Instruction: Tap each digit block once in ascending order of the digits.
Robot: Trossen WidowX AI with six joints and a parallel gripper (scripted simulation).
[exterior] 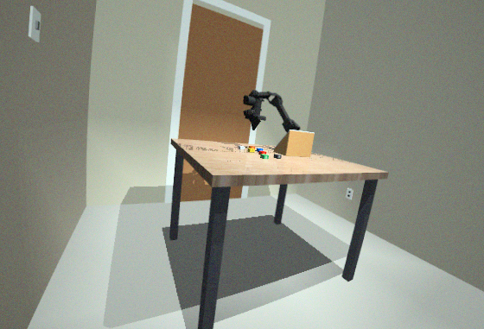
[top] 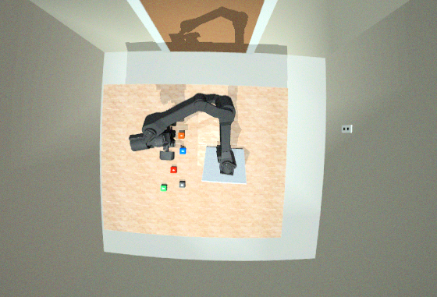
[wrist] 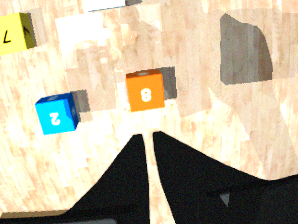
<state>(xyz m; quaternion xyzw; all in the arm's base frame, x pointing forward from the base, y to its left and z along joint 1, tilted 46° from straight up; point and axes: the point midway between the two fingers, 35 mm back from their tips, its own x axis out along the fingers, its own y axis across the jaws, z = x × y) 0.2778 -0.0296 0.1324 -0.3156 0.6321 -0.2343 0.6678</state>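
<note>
Now: the orange block 10 mm behind my gripper tip, 10 mm to the right of it and 120 mm below it. Also, from my gripper tip: blue block: 30 mm behind, 70 mm to the left, 120 mm below; yellow block: 50 mm ahead, 110 mm to the left, 120 mm below; white block: 80 mm ahead, 20 mm to the left, 120 mm below.
</note>
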